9 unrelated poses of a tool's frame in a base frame.
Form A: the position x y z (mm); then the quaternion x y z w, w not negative.
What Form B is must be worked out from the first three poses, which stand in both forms.
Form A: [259 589 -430 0.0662 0.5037 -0.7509 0.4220]
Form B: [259 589 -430 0.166 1.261 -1.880]
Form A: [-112 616 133 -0.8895 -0.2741 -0.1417 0.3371]
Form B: [-112 616 133 -2.318 -0.714 -0.369]
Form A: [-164 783 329 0.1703 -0.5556 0.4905 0.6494]
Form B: [-164 783 329 0.387 -1.263 1.115]
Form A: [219 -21 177 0.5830 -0.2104 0.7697 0.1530]
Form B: [219 -21 177 1.672 -0.603 2.208]
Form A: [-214 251 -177 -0.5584 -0.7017 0.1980 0.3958]
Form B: [-214 251 -177 -1.415 -1.779 0.502]
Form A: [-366 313 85 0.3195 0.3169 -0.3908 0.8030]
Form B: [-366 313 85 0.685 0.679 -0.837]
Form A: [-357 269 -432 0.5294 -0.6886 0.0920 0.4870]
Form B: [-357 269 -432 1.288 -1.675 0.224]
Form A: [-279 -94 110 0.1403 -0.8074 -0.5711 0.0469]
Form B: [-279 -94 110 0.428 -2.464 -1.743]
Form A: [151 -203 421 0.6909 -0.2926 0.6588 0.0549]
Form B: [151 -203 421 2.098 -0.888 2.000]
